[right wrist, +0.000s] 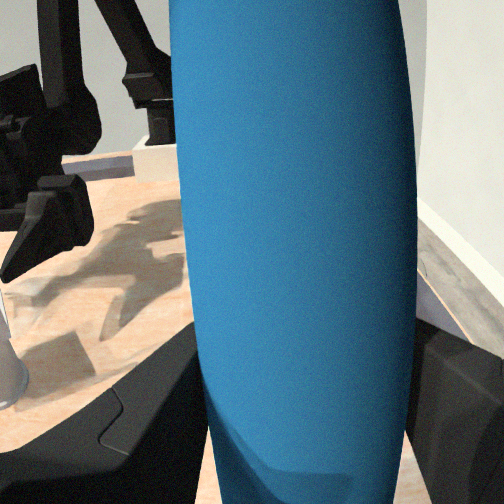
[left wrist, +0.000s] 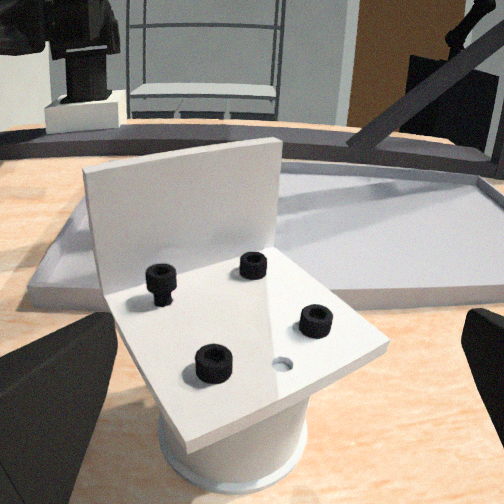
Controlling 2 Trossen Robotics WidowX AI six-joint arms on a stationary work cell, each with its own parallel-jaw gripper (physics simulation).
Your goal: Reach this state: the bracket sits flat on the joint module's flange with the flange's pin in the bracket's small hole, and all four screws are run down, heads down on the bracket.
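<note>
In the left wrist view a white L-shaped bracket sits flat on top of the white cylindrical joint module, its upright wall at the back. The pin shows in the bracket's small hole. Three black screws sit heads down on the bracket. The back left screw stands proud, its shank visible. My left gripper is open around the module, fingers at the frame's lower corners. In the right wrist view my right gripper is shut on a blue screwdriver handle, held upright.
A shallow grey tray lies behind the module. A dark frame with a diagonal beam and a shelf rack stand further back. The other arm's base sits on a white block. In the right wrist view a white wall is close on the right.
</note>
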